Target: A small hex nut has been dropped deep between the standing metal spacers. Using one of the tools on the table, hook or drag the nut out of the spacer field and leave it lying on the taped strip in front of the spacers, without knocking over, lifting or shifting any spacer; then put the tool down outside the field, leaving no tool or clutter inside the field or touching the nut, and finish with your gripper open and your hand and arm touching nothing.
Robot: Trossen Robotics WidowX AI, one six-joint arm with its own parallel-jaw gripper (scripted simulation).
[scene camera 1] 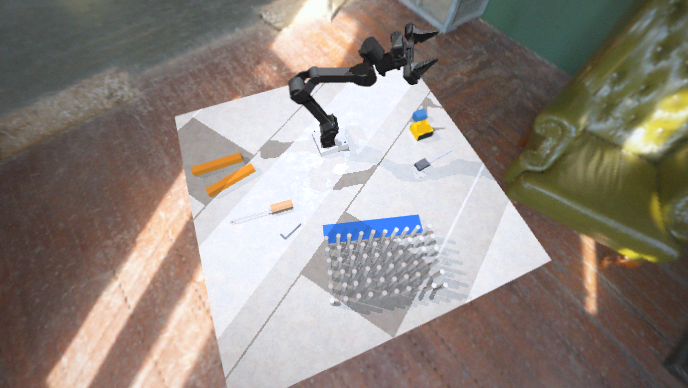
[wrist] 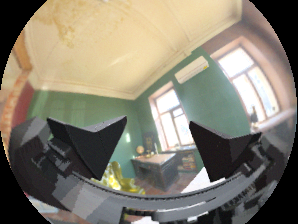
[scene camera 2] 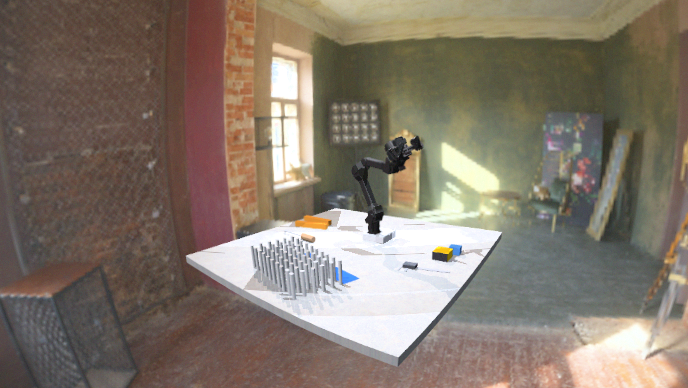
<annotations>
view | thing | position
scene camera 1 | my gripper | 437, 45
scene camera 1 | blue taped strip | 331, 230
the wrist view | my gripper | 159, 121
</annotations>
